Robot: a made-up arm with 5 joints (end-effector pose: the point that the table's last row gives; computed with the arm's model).
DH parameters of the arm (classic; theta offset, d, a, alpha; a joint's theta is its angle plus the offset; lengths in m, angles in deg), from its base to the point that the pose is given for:
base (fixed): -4.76 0 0.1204 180
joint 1: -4.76 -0.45 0.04 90
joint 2: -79.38 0 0.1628 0
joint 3: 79.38 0 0.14 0
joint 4: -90 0 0 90
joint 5: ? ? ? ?
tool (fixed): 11.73 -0.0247 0 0
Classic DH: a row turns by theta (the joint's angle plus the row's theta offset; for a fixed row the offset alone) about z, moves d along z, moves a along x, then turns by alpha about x.
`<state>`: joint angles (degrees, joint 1 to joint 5).
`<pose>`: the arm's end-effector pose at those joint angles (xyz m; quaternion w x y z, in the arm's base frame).
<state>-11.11 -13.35 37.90 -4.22 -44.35</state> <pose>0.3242 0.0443 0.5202 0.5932 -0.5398 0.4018 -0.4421</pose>
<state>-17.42 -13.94 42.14 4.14 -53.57</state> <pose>0.3043 0.0647 0.5042 0.5727 -0.5693 0.4782 -0.3453</pose>
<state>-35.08 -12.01 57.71 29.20 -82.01</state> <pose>0.2287 0.0905 0.4539 0.3131 -0.6437 0.6827 -0.1468</pose>
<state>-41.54 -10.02 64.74 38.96 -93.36</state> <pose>0.1965 0.0844 0.4386 0.1514 -0.6539 0.7287 -0.1357</pose>
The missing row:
joint 5: -33.15 -0.0821 -0.0167 -153.68
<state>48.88 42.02 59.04 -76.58 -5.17</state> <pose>0.2455 -0.1511 0.3684 0.1568 -0.5560 0.5015 -0.6441</pose>
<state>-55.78 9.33 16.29 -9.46 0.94</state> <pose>0.2743 0.2162 0.5066 0.6206 -0.6899 -0.1879 -0.3219</pose>
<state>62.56 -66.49 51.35 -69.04 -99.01</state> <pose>0.1575 -0.0394 0.6379 0.6334 0.1213 -0.1509 -0.7492</pose>
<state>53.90 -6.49 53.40 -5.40 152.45</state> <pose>0.2328 -0.1803 0.4837 0.2323 0.8856 0.3968 -0.0650</pose>
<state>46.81 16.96 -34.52 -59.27 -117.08</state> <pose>0.3066 -0.1828 0.6970 0.8153 0.1900 -0.0494 -0.5447</pose>
